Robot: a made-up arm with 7 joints. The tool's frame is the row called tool. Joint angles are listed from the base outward. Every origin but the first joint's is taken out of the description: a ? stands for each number. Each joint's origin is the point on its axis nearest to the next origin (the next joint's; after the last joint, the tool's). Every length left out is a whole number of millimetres.
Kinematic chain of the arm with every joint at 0, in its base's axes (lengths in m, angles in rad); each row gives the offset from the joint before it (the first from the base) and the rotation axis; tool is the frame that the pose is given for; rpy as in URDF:
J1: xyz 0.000 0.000 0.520 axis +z
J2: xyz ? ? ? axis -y
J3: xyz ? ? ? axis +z
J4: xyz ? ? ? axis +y
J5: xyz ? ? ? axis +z
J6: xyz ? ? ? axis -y
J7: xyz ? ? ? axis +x
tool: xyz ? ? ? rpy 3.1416 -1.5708 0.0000
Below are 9 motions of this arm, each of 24 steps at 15 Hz.
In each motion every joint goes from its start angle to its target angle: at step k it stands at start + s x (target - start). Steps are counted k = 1, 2, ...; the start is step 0. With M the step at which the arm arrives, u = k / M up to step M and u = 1 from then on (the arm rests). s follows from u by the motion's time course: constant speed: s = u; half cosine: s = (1 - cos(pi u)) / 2; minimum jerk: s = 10 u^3 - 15 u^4 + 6 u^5.
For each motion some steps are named. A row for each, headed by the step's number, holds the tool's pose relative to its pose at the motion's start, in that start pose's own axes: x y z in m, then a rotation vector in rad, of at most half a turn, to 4 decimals.
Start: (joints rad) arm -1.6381 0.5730 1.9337 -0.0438 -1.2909 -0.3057 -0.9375
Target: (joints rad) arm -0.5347 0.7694 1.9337 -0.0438 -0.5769 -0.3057 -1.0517
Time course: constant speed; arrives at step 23
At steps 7, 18, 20, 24:
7: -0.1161 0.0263 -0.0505 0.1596 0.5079 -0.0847
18: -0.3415 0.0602 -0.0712 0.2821 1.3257 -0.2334
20: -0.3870 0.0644 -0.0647 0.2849 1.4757 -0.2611
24: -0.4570 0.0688 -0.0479 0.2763 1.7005 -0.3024

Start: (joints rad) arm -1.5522 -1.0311 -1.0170 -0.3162 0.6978 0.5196 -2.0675
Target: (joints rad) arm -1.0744 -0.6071 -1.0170 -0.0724 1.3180 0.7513 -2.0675
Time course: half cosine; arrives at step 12
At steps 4, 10, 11, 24:
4: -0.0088 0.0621 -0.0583 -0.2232 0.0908 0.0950
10: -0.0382 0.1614 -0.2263 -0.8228 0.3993 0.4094
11: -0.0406 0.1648 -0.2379 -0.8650 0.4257 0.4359
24: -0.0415 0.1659 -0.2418 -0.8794 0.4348 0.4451

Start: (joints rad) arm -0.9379 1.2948 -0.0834 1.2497 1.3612 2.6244 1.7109
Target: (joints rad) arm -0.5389 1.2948 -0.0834 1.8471 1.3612 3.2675 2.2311
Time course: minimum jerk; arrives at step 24
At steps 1, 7, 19, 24:
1: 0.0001 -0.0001 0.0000 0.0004 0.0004 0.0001
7: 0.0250 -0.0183 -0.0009 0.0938 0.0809 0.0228
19: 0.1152 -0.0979 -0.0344 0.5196 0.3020 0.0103
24: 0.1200 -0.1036 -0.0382 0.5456 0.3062 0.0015

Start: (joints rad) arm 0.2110 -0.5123 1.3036 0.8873 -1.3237 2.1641 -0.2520
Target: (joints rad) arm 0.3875 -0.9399 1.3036 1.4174 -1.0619 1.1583 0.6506
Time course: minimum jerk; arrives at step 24
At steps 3, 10, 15, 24:
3: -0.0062 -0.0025 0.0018 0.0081 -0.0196 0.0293
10: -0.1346 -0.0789 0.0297 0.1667 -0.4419 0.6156
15: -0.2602 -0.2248 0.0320 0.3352 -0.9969 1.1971
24: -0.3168 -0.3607 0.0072 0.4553 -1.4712 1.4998

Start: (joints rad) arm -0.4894 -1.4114 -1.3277 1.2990 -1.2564 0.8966 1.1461
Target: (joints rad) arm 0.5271 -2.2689 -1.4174 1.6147 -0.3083 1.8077 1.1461
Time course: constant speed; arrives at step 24
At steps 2, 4, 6, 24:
2: 0.0126 -0.0209 -0.0769 0.0927 0.0702 0.0109
4: 0.0176 -0.0383 -0.1526 0.1796 0.1411 0.0193
6: 0.0154 -0.0526 -0.2260 0.2608 0.2128 0.0259
24: -0.2214 -0.0902 -0.6742 0.7708 0.9653 0.0592

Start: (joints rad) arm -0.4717 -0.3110 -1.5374 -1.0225 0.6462 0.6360 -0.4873
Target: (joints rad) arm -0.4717 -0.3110 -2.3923 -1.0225 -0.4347 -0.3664 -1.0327
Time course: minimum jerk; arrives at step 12
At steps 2, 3, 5, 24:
2: 0.0045 -0.0092 0.0062 -0.0039 -0.0599 -0.0678
3: 0.0114 -0.0274 0.0183 -0.0128 -0.1747 -0.1959
5: 0.0174 -0.0926 0.0595 -0.0640 -0.5865 -0.6274
24: -0.0471 -0.2273 0.1104 -0.4766 -1.6723 -1.4308

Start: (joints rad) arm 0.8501 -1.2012 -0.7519 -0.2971 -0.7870 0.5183 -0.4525
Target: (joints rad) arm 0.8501 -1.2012 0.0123 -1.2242 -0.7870 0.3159 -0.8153
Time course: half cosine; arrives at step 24
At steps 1, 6, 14, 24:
1: -0.0008 0.0014 -0.0007 0.0003 0.0016 0.0030
6: -0.0333 0.0483 -0.0219 0.0106 0.0482 0.1062
14: -0.2139 0.1609 -0.0561 0.0375 0.1295 0.4848
24: -0.3903 0.1674 -0.0579 0.0579 0.1099 0.7889

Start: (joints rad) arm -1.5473 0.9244 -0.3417 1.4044 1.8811 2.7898 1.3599
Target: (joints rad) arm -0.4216 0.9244 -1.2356 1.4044 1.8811 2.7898 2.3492
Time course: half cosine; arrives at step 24
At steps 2, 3, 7, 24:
2: 0.0002 0.0004 0.0072 0.0044 0.0150 0.0186
3: 0.0006 0.0009 0.0162 0.0102 0.0335 0.0412
7: 0.0119 0.0080 0.0823 0.0683 0.1674 0.1990
24: 0.2499 0.1001 0.3082 0.6319 0.5862 0.6460

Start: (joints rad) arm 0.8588 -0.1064 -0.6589 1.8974 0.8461 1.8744 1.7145
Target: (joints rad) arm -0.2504 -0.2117 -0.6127 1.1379 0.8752 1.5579 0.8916
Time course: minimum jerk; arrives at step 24
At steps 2, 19, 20, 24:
2: 0.0006 -0.0019 0.0002 0.0044 0.0010 -0.0026
19: 0.1152 -0.3289 -0.1587 0.7006 0.4697 -0.6975
20: 0.1173 -0.3363 -0.1694 0.7156 0.4945 -0.7248
24: 0.1197 -0.3450 -0.1827 0.7331 0.5257 -0.7585

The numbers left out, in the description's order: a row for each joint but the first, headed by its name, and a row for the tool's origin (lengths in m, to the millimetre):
J2: 0.000 -0.081 0.000
J3: 0.000 0.000 0.483
J4: 0.030 0.066 0.000
J5: -0.016 0.000 0.275
J6: 0.000 -0.105 0.000
J7: 0.018 0.000 0.131
tool: 0.000 0.000 0.000

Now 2 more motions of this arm.
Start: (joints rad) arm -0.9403 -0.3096 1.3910 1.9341 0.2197 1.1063 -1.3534
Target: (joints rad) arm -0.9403 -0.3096 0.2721 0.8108 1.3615 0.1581 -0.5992
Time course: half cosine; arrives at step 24
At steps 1, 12, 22, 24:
1: -0.0018 0.0013 -0.0008 -0.0016 0.0004 0.0106
12: -0.1706 0.0918 -0.1342 -0.2074 0.3087 0.9594
22: -0.2044 0.1256 -0.3274 -0.2983 0.7574 1.1595
24: -0.2024 0.1260 -0.3346 -0.2973 0.7663 1.1549

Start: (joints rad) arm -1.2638 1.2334 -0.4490 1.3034 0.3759 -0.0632 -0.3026
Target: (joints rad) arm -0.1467 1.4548 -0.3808 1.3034 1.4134 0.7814 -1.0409
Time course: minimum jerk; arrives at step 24
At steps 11, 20, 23, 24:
11: -0.0088 0.1853 0.0823 0.7160 0.5964 -0.1555
20: -0.0594 0.3480 0.3267 1.2642 1.3351 0.4085
23: -0.0638 0.3519 0.3458 1.2822 1.3645 0.4719
24: -0.0639 0.3520 0.3462 1.2825 1.3650 0.4732

